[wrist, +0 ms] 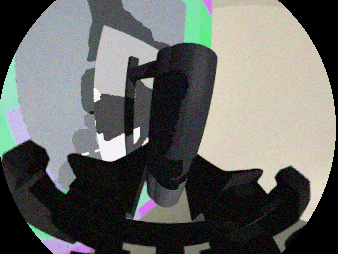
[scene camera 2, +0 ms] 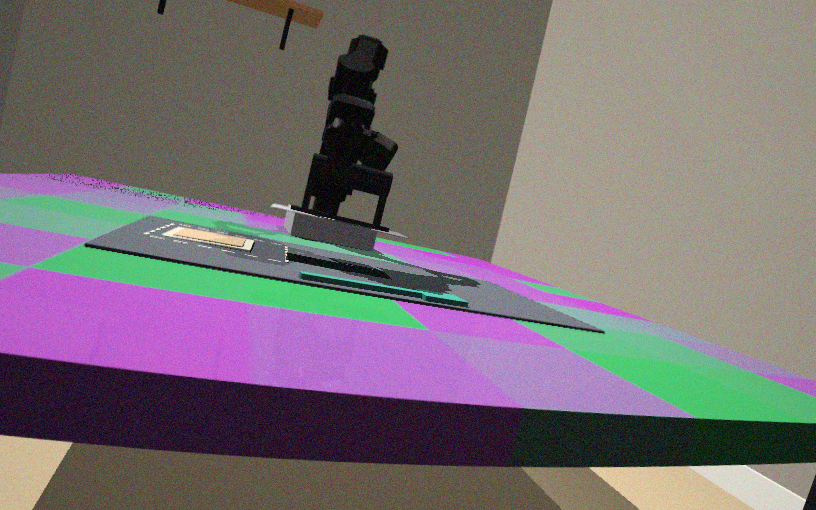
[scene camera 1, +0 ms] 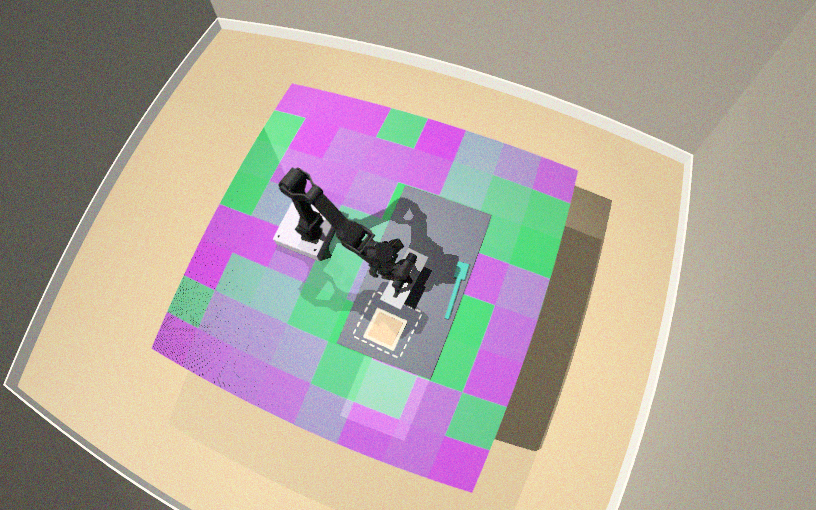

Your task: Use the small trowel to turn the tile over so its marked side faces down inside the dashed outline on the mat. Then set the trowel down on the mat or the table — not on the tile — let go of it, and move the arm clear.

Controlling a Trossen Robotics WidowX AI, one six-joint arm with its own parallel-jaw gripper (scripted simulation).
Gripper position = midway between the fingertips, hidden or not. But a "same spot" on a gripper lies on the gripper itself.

my gripper: wrist; scene camera 2; scene camera 1 408, 282
small trowel: wrist 141, 95; scene camera 2 359, 177; scene camera 1 396, 293
tile: scene camera 2 242, 244; scene camera 1 385, 328; not seen in the wrist view (hidden by my gripper)
same spot on grey mat: (scene camera 2: 484, 296) = (scene camera 1: 447, 232)
same spot on my gripper: (scene camera 2: 341, 143) = (wrist: 209, 208)
